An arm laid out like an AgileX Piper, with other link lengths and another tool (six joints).
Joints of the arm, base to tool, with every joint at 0 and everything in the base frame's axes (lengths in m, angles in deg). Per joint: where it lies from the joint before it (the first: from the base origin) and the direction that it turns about. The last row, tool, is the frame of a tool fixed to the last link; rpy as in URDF.
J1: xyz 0 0 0.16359 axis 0 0 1
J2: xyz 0 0 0 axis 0 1 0
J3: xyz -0.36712 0 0.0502 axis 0 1 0
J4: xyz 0.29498 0 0.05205 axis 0.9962 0 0.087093
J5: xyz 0 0 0 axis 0 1 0
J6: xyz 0.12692 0 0.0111 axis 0.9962 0 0.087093
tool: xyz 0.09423 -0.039 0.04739 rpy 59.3 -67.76 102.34
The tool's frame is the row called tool.
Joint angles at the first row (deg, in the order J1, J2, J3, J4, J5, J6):
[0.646 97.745 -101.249 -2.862 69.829 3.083]
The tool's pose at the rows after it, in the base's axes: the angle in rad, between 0 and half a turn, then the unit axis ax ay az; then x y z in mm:
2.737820 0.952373 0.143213 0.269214 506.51 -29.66 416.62
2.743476 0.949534 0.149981 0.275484 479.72 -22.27 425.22
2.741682 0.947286 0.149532 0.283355 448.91 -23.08 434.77
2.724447 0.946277 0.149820 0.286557 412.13 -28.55 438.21
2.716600 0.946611 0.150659 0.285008 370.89 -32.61 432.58
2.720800 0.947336 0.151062 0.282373 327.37 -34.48 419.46
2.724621 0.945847 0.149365 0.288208 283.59 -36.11 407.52
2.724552 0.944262 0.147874 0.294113 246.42 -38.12 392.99
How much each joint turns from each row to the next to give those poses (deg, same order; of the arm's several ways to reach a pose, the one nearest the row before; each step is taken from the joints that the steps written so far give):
[1.649 -4.008 4.263 0.283 0.023 -0.048]
[0.965 -4.437 3.901 0.117 -0.013 0.000]
[0.147 -5.052 4.139 -0.058 -0.001 0.001]
[0.000 -5.836 5.433 -0.956 -0.047 0.000]
[0.000 -6.398 6.525 -0.470 0.024 0.001]
[-0.001 -6.851 7.179 0.213 0.001 -0.002]
[0.001 -7.432 6.711 0.285 0.045 0.001]
[-0.001 -6.690 5.912 0.063 0.074 0.000]

